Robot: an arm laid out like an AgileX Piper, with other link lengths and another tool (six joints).
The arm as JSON. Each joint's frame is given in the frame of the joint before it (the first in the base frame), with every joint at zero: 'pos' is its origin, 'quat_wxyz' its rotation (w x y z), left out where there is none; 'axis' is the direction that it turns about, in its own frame. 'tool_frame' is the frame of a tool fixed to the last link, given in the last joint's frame.
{
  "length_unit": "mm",
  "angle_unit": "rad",
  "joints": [
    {
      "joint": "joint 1",
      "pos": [
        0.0,
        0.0,
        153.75
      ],
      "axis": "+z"
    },
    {
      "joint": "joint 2",
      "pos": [
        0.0,
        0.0,
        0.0
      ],
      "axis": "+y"
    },
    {
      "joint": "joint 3",
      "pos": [
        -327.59,
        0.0,
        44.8
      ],
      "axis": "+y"
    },
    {
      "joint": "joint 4",
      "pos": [
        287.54,
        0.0,
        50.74
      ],
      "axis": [
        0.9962,
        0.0,
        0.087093
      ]
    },
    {
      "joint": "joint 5",
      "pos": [
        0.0,
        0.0,
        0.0
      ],
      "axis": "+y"
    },
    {
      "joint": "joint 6",
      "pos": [
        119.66,
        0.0,
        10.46
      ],
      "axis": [
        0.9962,
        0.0,
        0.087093
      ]
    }
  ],
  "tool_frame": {
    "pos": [
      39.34,
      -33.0,
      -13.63
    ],
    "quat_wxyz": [
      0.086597,
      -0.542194,
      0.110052,
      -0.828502
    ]
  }
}
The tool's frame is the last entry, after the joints.
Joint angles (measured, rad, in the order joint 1, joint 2, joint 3, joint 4, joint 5, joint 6), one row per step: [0.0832, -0.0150, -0.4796, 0.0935, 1.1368, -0.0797]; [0.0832, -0.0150, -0.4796, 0.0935, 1.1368, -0.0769]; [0.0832, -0.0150, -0.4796, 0.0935, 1.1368, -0.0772]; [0.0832, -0.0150, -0.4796, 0.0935, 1.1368, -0.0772]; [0.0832, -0.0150, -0.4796, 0.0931, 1.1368, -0.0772]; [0.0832, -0.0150, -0.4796, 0.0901, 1.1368, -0.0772]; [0.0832, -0.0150, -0.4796, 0.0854, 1.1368, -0.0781]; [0.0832, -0.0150, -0.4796, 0.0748, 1.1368, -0.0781]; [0.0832, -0.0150, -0.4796, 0.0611, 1.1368, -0.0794]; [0.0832, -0.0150, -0.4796, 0.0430, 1.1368, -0.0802]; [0.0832, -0.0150, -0.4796, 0.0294, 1.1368, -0.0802]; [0.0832, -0.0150, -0.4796, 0.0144, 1.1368, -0.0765]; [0.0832, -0.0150, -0.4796, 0.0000, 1.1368, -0.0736]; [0.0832, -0.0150, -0.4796, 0.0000, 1.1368, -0.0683]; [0.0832, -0.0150, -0.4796, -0.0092, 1.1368, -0.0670]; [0.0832, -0.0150, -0.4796, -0.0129, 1.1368, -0.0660]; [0.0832, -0.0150, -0.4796, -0.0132, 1.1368, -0.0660]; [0.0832, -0.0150, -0.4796, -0.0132, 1.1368, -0.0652]
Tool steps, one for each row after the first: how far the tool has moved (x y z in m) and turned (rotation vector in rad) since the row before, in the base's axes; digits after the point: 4 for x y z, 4 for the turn. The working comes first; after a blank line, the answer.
Tool pose at each row, in the base's axes (x y z in m, rotation vector in rad; the steps are taken from these numbers as rounded here): [0.0306, -0.0177, 0.2772, -2.3081, 0.1945, -1.7940]; [0.0305, -0.0176, 0.2771, -2.3073, 0.1983, -1.7930]; [0.0305, -0.0176, 0.2771, -2.3074, 0.1979, -1.7931]; [0.0305, -0.0176, 0.2771, -2.3074, 0.1979, -1.7931]; [0.0305, -0.0177, 0.2771, -2.3077, 0.1979, -1.7934]; [0.0305, -0.0181, 0.2771, -2.3097, 0.1977, -1.7957]; [0.0306, -0.0189, 0.2773, -2.3131, 0.1961, -1.7996]; [0.0306, -0.0205, 0.2775, -2.3202, 0.1954, -1.8076]; [0.0306, -0.0226, 0.2778, -2.3297, 0.1927, -1.8185]; [0.0306, -0.0253, 0.2782, -2.3420, 0.1903, -1.8325]; [0.0305, -0.0274, 0.2785, -2.3511, 0.1893, -1.8428]; [0.0304, -0.0296, 0.2788, -2.3600, 0.1933, -1.8531]; [0.0302, -0.0318, 0.2791, -2.3686, 0.1963, -1.8633]; [0.0301, -0.0317, 0.2790, -2.3670, 0.2038, -1.8616]; [0.0301, -0.0331, 0.2792, -2.3727, 0.2049, -1.8683]; [0.0300, -0.0336, 0.2793, -2.3748, 0.2061, -1.8709]; [0.0300, -0.0336, 0.2793, -2.3750, 0.2060, -1.8711]; [0.0300, -0.0336, 0.2793, -2.3748, 0.2072, -1.8709]

[-0.0001, 0.0001, -0.0001, 0.0024, 0.0004, -0.0014]; [0.0000, 0.0000, 0.0000, -0.0003, 0.0000, 0.0001]; [0.0000, 0.0000, 0.0000, 0.0000, 0.0000, 0.0000]; [0.0000, -0.0001, 0.0000, -0.0003, 0.0000, -0.0002]; [0.0000, -0.0004, 0.0000, -0.0025, -0.0002, -0.0017]; [0.0001, -0.0008, 0.0002, -0.0047, -0.0005, -0.0021]; [0.0000, -0.0016, 0.0002, -0.0088, -0.0007, -0.0058]; [0.0000, -0.0021, 0.0003, -0.0125, -0.0012, -0.0069]; [0.0000, -0.0027, 0.0004, -0.0157, -0.0013, -0.0095]; [-0.0001, -0.0021, 0.0003, -0.0113, -0.0009, -0.0075]; [-0.0001, -0.0022, 0.0003, -0.0094, -0.0007, -0.0102]; [-0.0002, -0.0022, 0.0003, -0.0095, -0.0008, -0.0094]; [-0.0001, 0.0001, -0.0001, 0.0046, 0.0004, -0.0028]; [0.0000, -0.0014, 0.0002, -0.0066, -0.0005, -0.0057]; [-0.0001, -0.0005, 0.0001, -0.0022, -0.0002, -0.0026]; [0.0000, 0.0000, 0.0000, -0.0003, 0.0000, -0.0001]; [0.0000, 0.0000, 0.0000, 0.0007, 0.0001, -0.0005]
